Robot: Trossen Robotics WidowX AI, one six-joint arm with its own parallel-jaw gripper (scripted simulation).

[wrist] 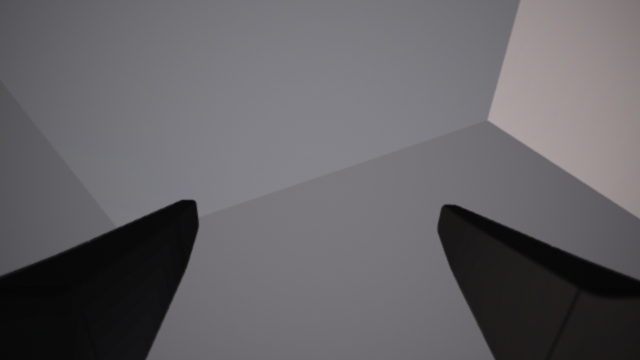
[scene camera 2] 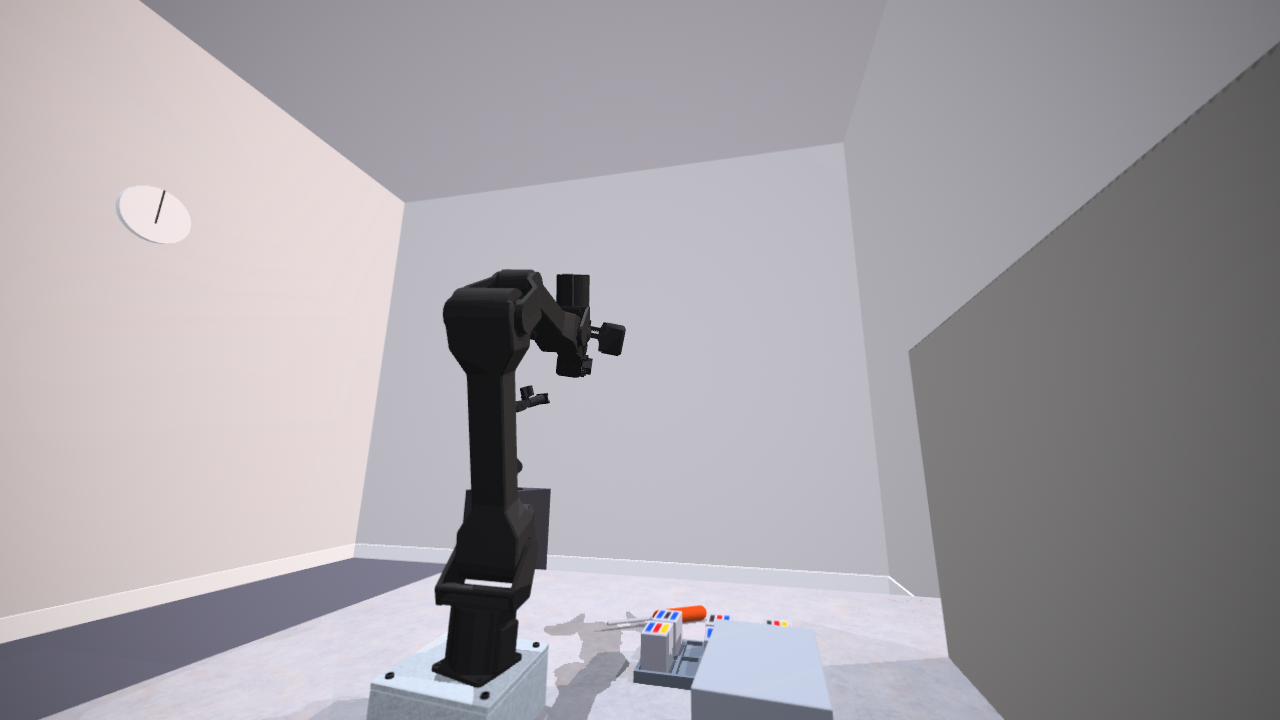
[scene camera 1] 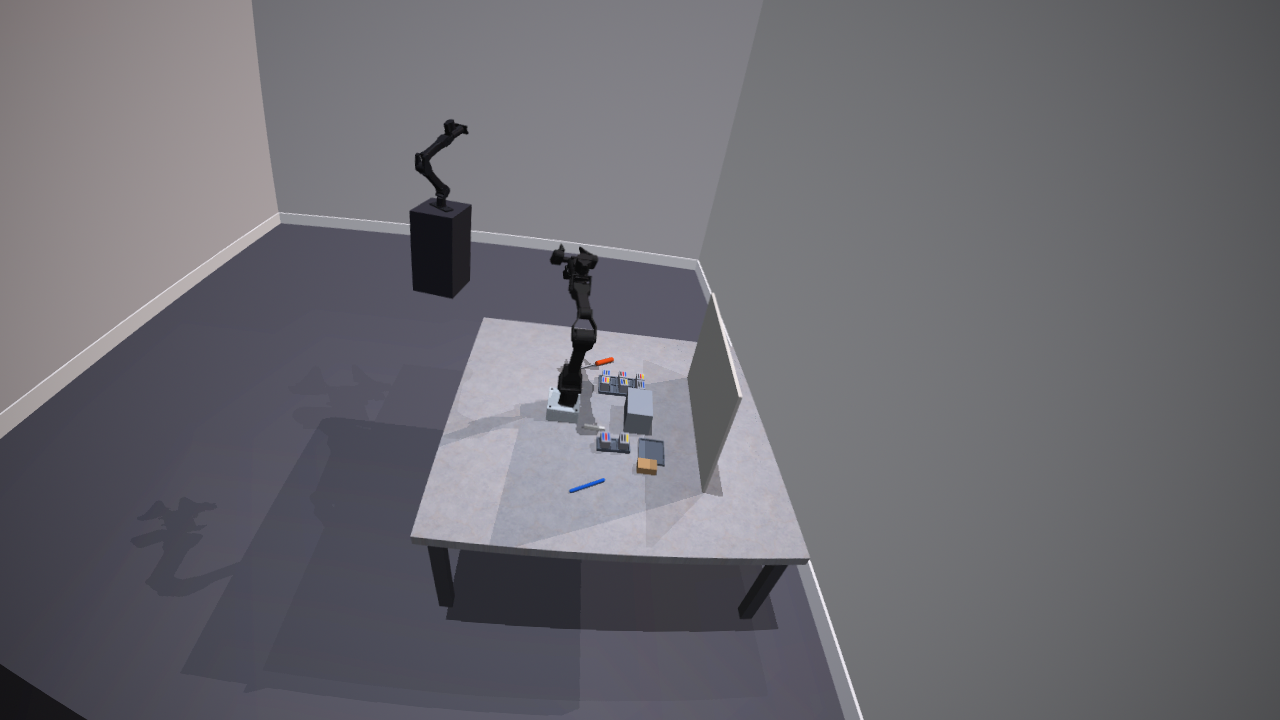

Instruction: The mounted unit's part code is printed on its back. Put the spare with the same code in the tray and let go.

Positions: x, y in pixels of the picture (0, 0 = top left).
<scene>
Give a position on a mounted unit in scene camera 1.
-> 638, 410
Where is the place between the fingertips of the gripper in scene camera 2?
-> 580, 331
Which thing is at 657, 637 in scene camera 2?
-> A spare.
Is the gripper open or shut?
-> Open.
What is the gripper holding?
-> Nothing.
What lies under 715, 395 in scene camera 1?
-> An upright grey panel.
</scene>
